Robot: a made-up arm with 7 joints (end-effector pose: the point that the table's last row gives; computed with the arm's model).
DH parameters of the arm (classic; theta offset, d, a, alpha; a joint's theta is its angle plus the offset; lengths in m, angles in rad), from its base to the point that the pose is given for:
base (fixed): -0.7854 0 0.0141 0
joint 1: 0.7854 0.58 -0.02 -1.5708
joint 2: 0 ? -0.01 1.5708
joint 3: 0 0.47 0.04 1.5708
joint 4: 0 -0.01 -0.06 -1.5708
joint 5: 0 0.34 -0.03 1.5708
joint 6: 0 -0.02 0.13 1.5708
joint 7: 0.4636 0 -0.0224 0
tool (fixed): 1.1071 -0.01 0 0
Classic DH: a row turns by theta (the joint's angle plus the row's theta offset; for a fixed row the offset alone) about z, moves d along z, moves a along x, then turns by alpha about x.
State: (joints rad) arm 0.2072 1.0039 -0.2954 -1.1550 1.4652 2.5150 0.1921
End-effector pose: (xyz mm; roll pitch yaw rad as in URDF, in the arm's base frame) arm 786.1 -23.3 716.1 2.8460 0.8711 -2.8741
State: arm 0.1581 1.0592 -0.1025 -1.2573 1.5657 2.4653 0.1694
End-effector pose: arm 775.4 -2.5 591.9 2.4660 0.7253 -3.1241
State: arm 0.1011 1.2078 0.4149 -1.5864 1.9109 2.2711 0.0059
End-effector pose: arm 615.7 183.3 341.7 1.7719 0.1920 2.9312
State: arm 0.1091 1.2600 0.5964 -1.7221 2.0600 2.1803 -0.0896
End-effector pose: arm 514.7 271.4 309.8 1.5852 0.0003 2.9312
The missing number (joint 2, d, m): 0.04
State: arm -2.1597 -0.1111 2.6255 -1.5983 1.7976 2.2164 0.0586
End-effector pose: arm 550.0 159.4 1061.5 1.3385 1.3029 2.7165
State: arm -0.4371 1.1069 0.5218 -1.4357 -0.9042 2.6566 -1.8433
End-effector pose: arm 798.5 7.1 630.4 2.9090 -0.2295 0.8172
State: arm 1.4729 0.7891 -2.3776 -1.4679 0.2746 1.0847 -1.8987
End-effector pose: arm 329.7 84.2 1223.8 2.8016 -0.0569 -0.5205
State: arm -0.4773 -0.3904 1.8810 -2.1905 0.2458 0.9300 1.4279
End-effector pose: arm -50.8 503.4 715.0 -2.9384 -1.3380 -2.0481
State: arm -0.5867 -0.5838 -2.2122 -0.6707 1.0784 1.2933 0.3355
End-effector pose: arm -604.6 195.4 1239.6 -2.2785 1.4135 2.7040
